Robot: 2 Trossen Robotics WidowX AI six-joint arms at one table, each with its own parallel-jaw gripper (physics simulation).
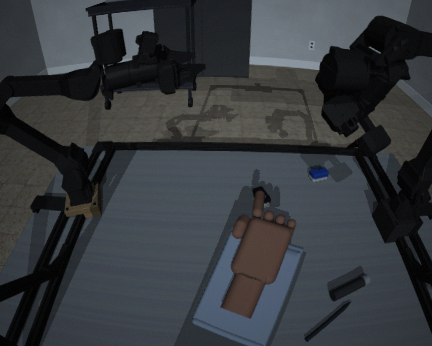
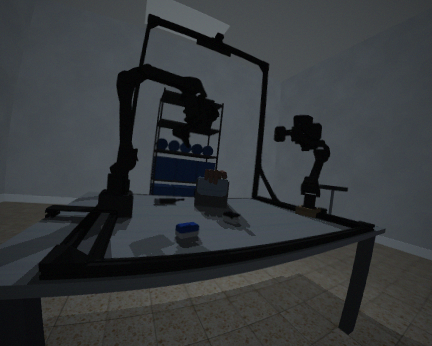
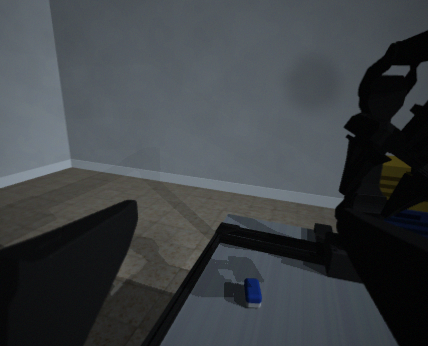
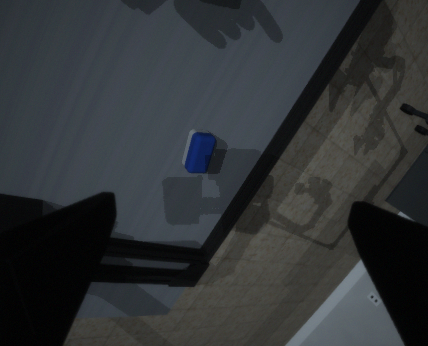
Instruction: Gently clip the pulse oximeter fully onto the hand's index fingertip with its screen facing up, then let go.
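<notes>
A brown model hand [image 1: 260,250] [image 2: 215,176] lies on a light blue pad [image 1: 216,302] [image 2: 211,193], its index finger pointing to the table's far edge. A small black piece [image 1: 260,191] [image 2: 232,215] sits at the index fingertip. A blue and white oximeter-like clip [image 1: 318,174] [image 2: 187,230] [image 3: 252,292] [image 4: 199,152] lies alone on the table near the far right corner. My left gripper [image 1: 195,70] [image 2: 279,134] is open and empty, raised high off the table's left side. My right gripper [image 1: 346,128] [image 2: 187,137] [image 4: 234,208] is open and empty, high above the blue clip.
A dark grey roll [image 1: 346,283] and a black pen [image 1: 328,320] [image 2: 168,200] lie at the near right of the table. A black frame [image 1: 235,147] [image 2: 263,137] runs along the table's edges. A cart [image 1: 94,10] and a shelf rack [image 2: 160,137] stand on the floor beyond.
</notes>
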